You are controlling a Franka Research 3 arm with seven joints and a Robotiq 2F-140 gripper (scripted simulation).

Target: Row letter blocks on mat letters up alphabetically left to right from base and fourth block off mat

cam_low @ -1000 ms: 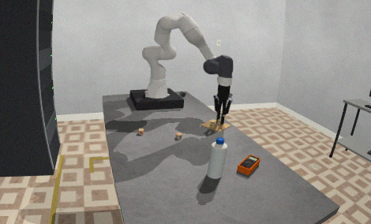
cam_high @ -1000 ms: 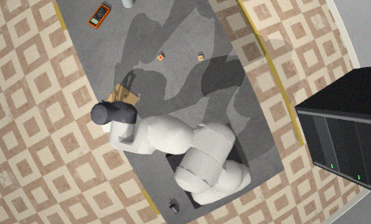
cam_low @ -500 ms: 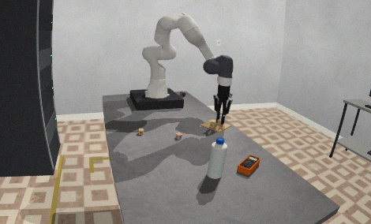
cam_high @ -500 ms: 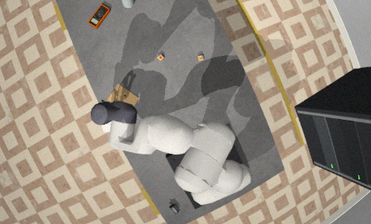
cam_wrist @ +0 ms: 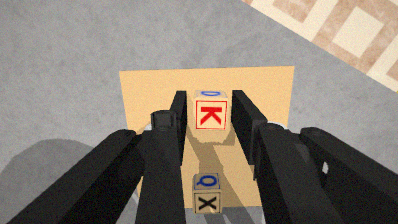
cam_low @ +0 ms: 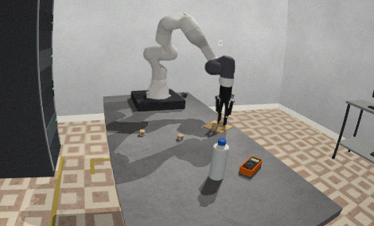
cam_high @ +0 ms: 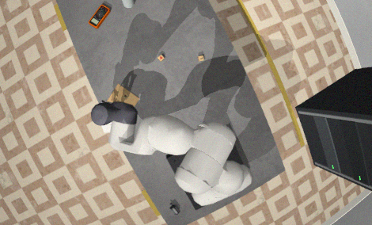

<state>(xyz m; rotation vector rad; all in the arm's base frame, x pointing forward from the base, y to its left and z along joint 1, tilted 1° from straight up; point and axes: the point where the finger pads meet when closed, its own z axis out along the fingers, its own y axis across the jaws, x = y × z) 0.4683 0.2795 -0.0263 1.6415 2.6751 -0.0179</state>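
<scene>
Right now the red k block is 2 cm below my hand. From my hand the other things lie so: white bottle 50 cm ahead, 30 cm to the right, 4 cm above; then tan mat 2 cm ahead, 4 cm to the right, 4 cm below.
</scene>
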